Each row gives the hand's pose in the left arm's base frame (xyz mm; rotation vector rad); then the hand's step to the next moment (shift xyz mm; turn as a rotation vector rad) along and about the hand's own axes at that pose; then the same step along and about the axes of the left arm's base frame.
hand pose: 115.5 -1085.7 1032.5 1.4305 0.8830 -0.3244
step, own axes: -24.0 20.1 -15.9 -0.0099 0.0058 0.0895
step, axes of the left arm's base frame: -7.3 10.9 32.6 0.0270 -0.0861 0.0021
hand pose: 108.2 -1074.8 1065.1 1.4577 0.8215 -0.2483
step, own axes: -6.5 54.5 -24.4 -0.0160 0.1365 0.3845
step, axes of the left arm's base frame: 20.6 28.6 48.7 0.2034 -0.3452 0.0788
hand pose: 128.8 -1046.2 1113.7 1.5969 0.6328 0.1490
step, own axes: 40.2 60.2 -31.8 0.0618 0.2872 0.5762
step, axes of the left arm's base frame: 37.6 47.3 51.0 0.4018 -0.4761 0.1736
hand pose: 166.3 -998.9 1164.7 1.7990 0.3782 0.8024
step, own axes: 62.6 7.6 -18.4 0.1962 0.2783 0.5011
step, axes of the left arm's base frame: 31.7 47.9 31.8 0.4488 -0.3387 0.2255
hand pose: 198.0 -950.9 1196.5 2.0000 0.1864 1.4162
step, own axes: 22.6 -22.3 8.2 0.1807 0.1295 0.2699
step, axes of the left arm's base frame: 21.9 24.2 3.0 0.2770 -0.1313 0.1683
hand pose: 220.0 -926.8 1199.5 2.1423 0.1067 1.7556
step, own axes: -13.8 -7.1 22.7 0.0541 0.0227 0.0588
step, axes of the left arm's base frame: 19.9 -2.6 -18.7 0.0646 -0.0193 0.0486
